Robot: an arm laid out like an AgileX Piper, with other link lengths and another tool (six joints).
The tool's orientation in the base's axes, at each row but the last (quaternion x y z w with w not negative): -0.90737, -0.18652, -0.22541, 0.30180; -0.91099, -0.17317, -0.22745, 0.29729; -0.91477, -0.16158, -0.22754, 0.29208; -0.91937, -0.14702, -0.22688, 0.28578; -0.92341, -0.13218, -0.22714, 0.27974; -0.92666, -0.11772, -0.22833, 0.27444; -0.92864, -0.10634, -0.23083, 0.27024; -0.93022, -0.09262, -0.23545, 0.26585; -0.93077, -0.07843, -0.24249, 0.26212; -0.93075, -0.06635, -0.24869, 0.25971
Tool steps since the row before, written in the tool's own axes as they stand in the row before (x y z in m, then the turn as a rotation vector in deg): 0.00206, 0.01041, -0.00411, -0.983, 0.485, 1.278; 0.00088, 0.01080, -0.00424, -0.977, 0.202, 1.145; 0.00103, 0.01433, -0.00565, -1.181, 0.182, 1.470; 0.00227, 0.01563, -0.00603, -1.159, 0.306, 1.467; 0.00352, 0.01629, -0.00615, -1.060, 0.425, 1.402; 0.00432, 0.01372, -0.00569, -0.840, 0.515, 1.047; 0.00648, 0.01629, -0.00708, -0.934, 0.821, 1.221; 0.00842, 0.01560, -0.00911, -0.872, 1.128, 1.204; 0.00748, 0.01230, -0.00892, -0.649, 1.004, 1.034; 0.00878, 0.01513, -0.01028, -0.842, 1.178, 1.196
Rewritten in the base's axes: 0.00543, -0.00997, -0.00081, -0.206, 0.246, -1.653; 0.00428, -0.01072, -0.00149, -0.370, 0.380, -1.423; 0.00519, -0.01440, -0.00198, -0.446, 0.560, -1.754; 0.00618, -0.01565, -0.00161, -0.378, 0.463, -1.798; 0.00696, -0.01631, -0.00115, -0.271, 0.341, -1.755; 0.00642, -0.01407, 0.00011, -0.177, 0.088, -1.424; 0.00826, -0.01697, 0.00107, -0.095, -0.078, -1.738; 0.00844, -0.01763, 0.00388, 0.043, -0.342, -1.834; 0.00621, -0.01501, 0.00480, 0.134, -0.322, -1.542; 0.00704, -0.01831, 0.00517, 0.080, -0.386, -1.836
